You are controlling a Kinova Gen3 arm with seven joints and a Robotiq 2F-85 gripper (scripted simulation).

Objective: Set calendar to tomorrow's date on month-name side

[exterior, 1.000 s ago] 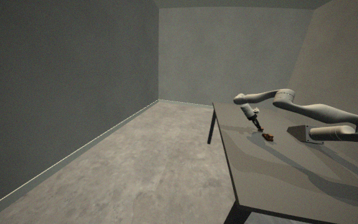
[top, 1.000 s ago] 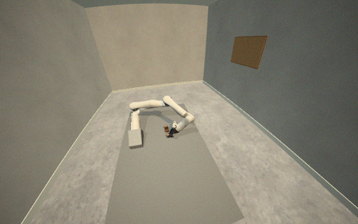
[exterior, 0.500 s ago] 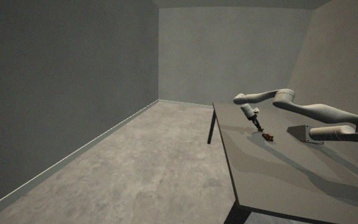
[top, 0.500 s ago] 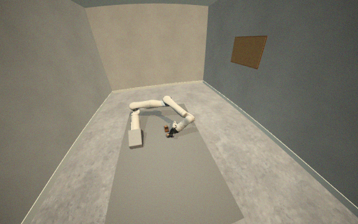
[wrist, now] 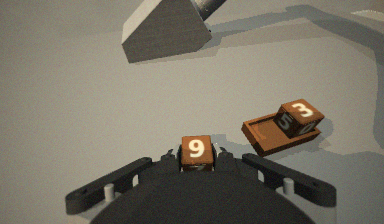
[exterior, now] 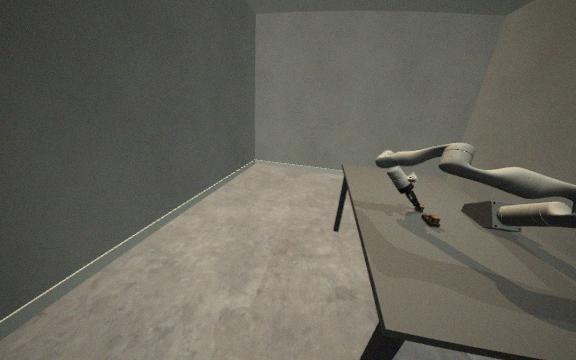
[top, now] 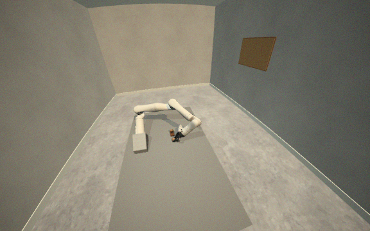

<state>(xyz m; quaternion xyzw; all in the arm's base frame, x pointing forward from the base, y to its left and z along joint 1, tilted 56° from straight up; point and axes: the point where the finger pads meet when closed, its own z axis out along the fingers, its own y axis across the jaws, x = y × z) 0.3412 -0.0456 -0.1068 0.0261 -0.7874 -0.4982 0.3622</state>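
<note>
The digit cube lies 1 cm behind my hand and 1 cm below it. The rest, counted from my hand: orange tray: 1 cm behind, 11 cm to the left, 2 cm below.
</note>
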